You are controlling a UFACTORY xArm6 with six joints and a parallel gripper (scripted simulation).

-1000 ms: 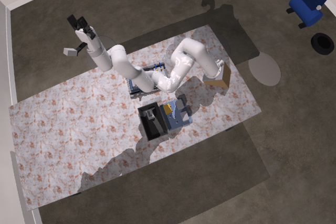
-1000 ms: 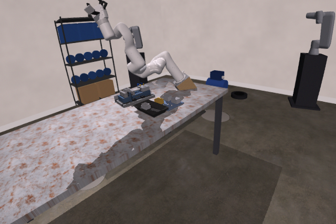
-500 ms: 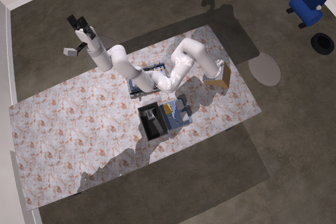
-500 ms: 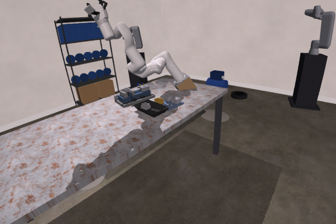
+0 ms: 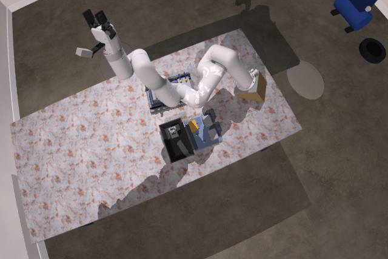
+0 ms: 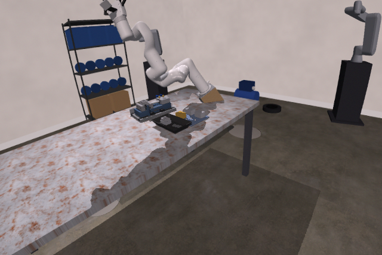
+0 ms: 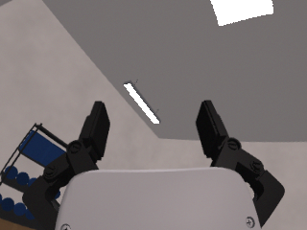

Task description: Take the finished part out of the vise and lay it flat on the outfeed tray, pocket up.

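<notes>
My gripper is now 730 mm above the vise rod, 180 mm past it and 70 mm to the right of it. From my hand the other things lie so: blue fixture plate: 800 mm below, 380 mm to the left, 170 mm behind; yellow block: 780 mm below, 330 mm to the left, 140 mm behind.
</notes>
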